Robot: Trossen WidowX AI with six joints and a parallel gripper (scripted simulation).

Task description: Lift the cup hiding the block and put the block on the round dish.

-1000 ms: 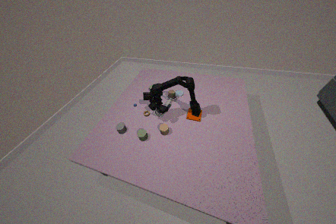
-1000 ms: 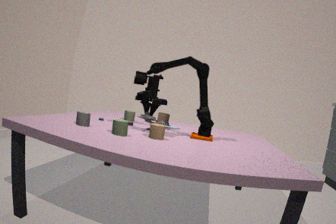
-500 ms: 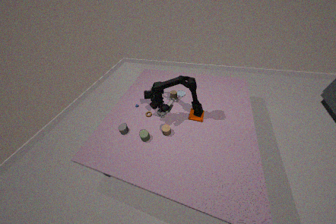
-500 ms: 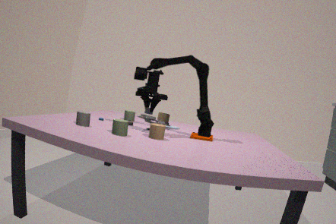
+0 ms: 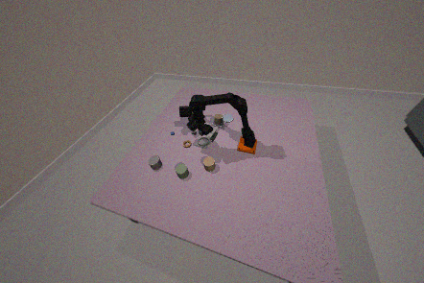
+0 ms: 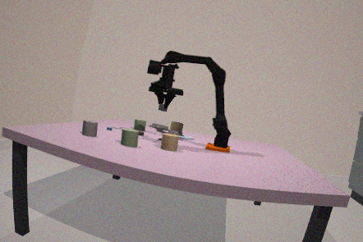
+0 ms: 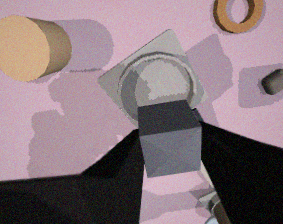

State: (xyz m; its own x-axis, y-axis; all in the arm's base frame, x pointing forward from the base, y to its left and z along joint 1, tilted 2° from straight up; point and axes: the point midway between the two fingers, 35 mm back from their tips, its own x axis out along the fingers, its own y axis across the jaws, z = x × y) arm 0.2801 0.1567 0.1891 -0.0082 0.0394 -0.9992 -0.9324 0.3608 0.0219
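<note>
The round pale blue dish lies 2 cm behind my gripper tip, 36 cm to the right of it and 16 cm below it. From my gripper tip the other things lie so: balance: 1 cm ahead, 12 cm to the right, 13 cm below; cup: 11 cm behind, 13 cm to the left, 13 cm below; grey block: right at my gripper tip.
</note>
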